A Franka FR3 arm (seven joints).
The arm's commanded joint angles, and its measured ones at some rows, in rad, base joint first. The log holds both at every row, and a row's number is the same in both.
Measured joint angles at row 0:
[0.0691, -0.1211, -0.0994, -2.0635, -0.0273, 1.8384, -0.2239]
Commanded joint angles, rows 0 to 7:
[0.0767, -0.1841, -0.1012, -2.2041, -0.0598, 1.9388, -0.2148]
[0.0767, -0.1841, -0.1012, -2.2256, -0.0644, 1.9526, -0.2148]
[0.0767, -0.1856, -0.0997, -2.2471, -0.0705, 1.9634, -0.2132]
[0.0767, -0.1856, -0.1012, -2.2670, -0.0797, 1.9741, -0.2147]
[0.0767, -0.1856, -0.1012, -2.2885, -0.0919, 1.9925, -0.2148]
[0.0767, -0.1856, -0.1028, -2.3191, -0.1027, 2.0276, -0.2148]
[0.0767, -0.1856, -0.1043, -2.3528, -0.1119, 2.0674, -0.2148]
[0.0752, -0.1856, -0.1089, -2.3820, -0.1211, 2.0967, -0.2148]
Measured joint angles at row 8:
[0.0691, -0.1451, -0.0999, -2.2590, -0.0817, 1.9904, -0.2239]
